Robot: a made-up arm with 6 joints.
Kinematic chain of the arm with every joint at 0, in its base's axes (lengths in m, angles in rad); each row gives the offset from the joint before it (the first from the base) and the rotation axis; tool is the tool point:
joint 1: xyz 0 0 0.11 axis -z
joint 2: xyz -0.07 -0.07 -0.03 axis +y
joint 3: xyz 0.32 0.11 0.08 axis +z
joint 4: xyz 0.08 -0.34 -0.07 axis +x
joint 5: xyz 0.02 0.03 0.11 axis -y
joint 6: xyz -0.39 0.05 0 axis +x
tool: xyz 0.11 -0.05 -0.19
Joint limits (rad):
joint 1: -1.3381..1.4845
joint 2: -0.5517..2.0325
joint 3: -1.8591..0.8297
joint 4: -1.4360..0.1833
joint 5: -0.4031..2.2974
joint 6: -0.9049..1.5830
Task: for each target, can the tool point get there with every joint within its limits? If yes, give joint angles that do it. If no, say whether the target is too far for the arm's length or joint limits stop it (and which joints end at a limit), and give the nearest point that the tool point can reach.
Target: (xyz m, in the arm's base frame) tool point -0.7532 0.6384 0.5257
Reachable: no: joint limits stop it (at a limit: joint 1, joint 2, joint 4, joint 6) | nearest point -0.4178 0.3139 0.1468 | short by 0.601 m
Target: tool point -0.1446 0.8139 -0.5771
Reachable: no: joint limits stop it (at a limit: joint 1, joint 2, joint 3, joint 4, joint 6) | nearest point -0.1206 0.6693 -0.5223 | short by 0.156 m
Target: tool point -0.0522 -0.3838 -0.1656
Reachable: yes | joints 0.6532 -0.1380 -0.1489 -1.1792 0.7491 1.2996
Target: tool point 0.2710 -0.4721 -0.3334
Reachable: yes | joints 0.3069 0.5205 0.0059 -0.1951 1.7131 -0.4158
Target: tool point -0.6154 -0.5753 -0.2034
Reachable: no: joint limits stop it (at a limit: joint 2, joint 4, joint 6) | nearest point -0.5024 -0.4696 -0.2262 | short by 0.156 m
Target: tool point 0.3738 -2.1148 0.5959
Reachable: no: too far | nearest point 0.1397 -0.7904 0.2831 | short by 1.381 m
